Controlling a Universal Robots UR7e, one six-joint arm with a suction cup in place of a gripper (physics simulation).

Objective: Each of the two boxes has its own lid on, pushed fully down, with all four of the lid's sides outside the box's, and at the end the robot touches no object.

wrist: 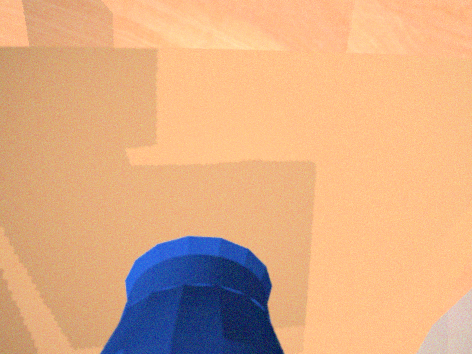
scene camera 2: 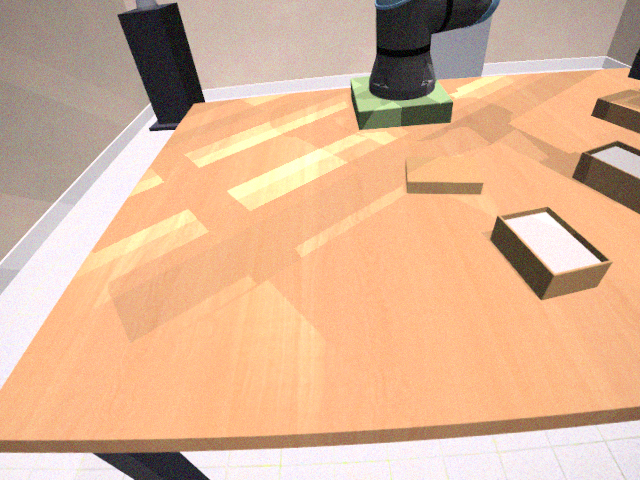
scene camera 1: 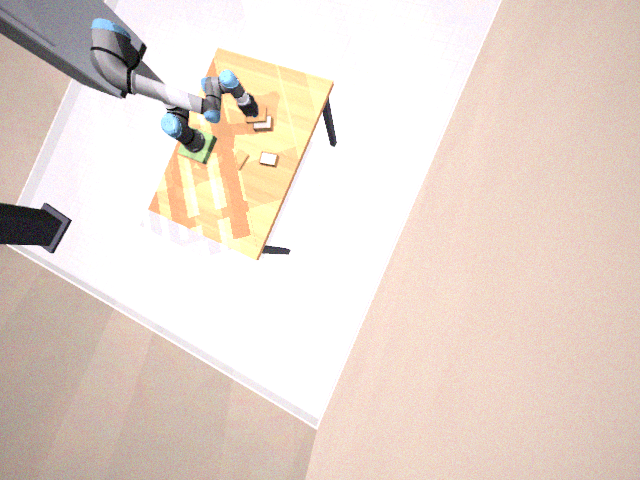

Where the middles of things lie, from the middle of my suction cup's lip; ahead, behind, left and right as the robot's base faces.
Now: the larger lid (wrist: 338, 171) 10 mm to the left of my suction cup and 20 mm below it. From my suction cup the other things lie so: smaller lid (scene camera 2: 424, 175) 30 mm behind, 270 mm to the right, 130 mm below; smaller box (scene camera 2: 554, 259) 160 mm ahead, 180 mm to the right, 120 mm below.
